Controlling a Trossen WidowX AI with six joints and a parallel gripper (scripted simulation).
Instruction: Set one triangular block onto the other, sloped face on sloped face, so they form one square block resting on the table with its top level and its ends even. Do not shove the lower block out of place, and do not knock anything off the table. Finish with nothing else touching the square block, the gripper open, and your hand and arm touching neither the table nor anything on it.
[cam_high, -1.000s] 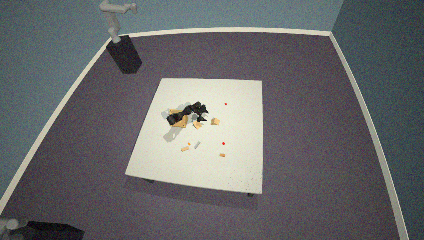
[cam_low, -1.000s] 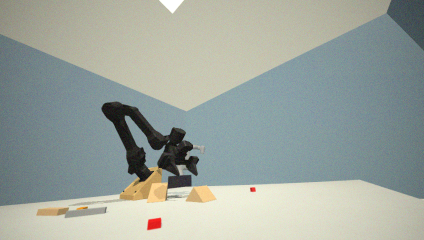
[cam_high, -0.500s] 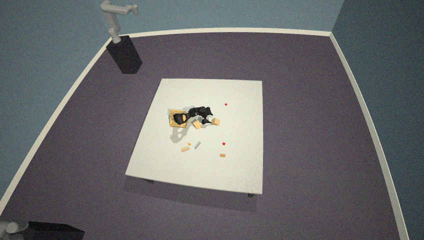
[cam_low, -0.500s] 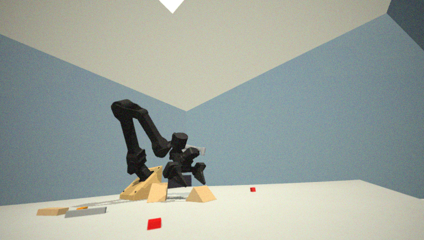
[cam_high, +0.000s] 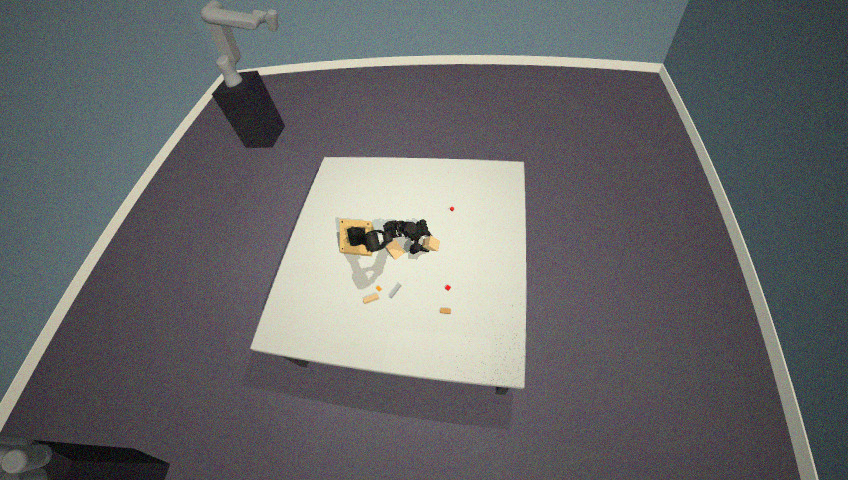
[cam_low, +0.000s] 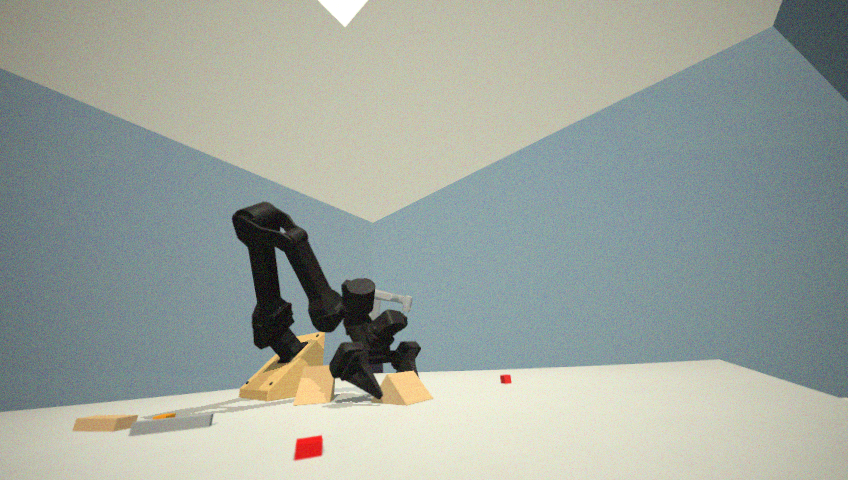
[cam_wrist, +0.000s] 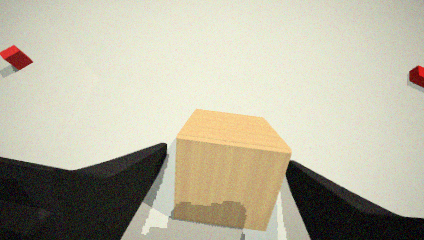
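The light wooden triangular block lies 10 mm above my gripper tip. Also, from my gripper tip: grey bar: 130 mm behind, 280 mm to the right; small orange piece: 220 mm behind, 280 mm to the right, 10 mm below; tan block: 240 mm behind, 340 mm to the right.
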